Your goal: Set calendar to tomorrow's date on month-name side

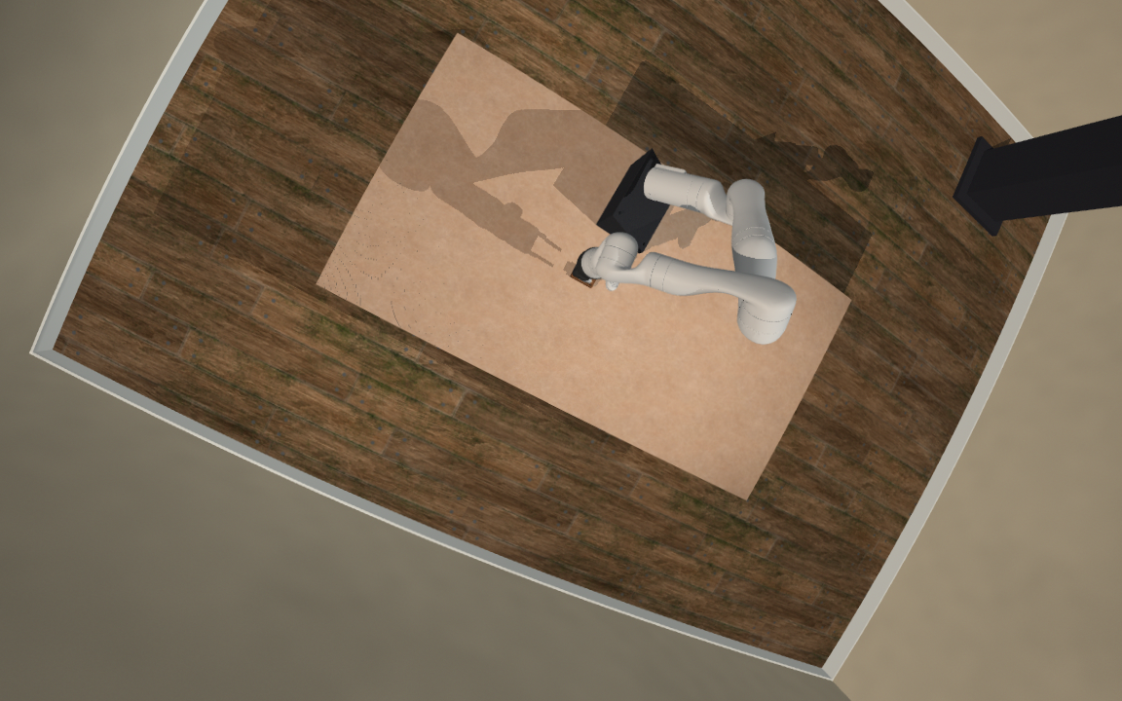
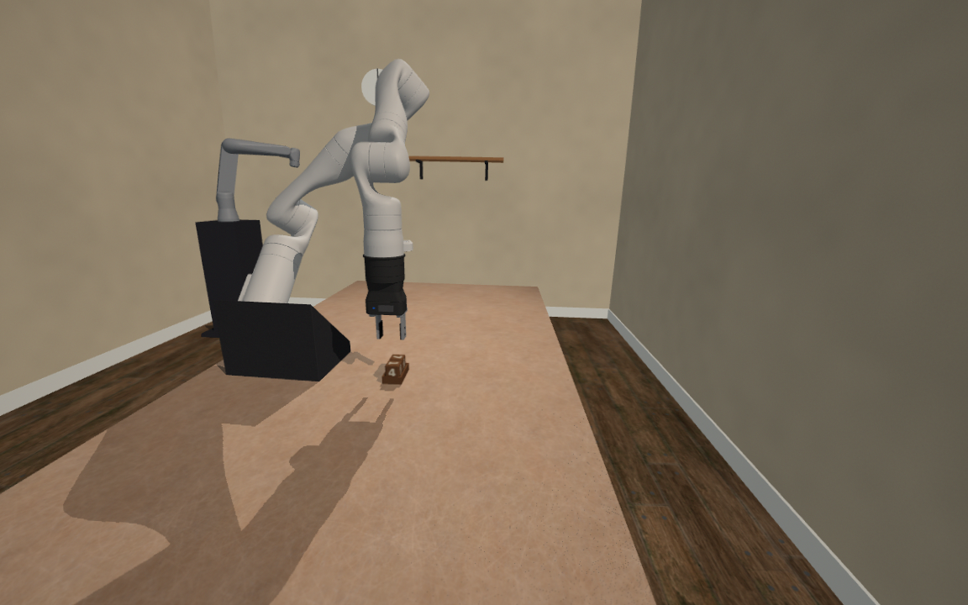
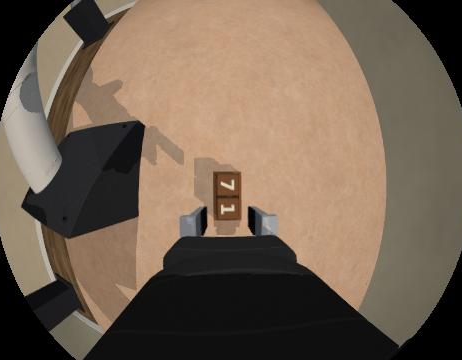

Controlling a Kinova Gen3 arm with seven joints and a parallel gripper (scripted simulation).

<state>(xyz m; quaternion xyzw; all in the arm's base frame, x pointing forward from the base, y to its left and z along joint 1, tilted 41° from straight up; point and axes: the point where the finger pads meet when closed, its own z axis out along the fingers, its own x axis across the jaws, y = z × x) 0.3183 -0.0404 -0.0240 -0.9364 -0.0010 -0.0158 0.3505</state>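
Right now the brown cube is 9 cm below my hand. The rest, counted from my hand: dark wooden tray: 2 cm to the left, 11 cm below.
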